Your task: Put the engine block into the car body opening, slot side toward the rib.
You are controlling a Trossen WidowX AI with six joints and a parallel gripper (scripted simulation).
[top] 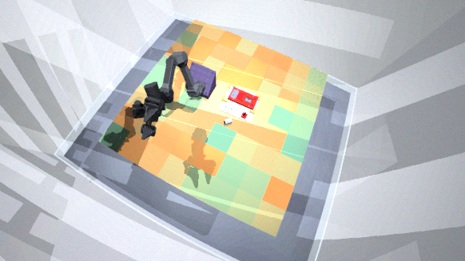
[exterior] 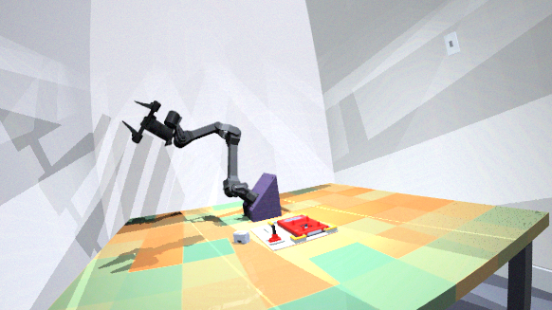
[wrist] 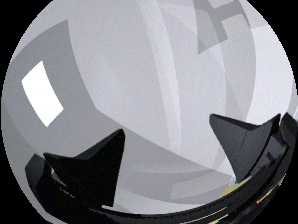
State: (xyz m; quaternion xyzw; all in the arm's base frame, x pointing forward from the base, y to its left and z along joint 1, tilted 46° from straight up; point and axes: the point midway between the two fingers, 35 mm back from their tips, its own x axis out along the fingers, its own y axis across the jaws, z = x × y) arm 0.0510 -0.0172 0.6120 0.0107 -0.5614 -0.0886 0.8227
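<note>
The grey engine block is 510 mm below my gripper tip, 340 mm to the left of it and 230 mm ahead of it.
</note>
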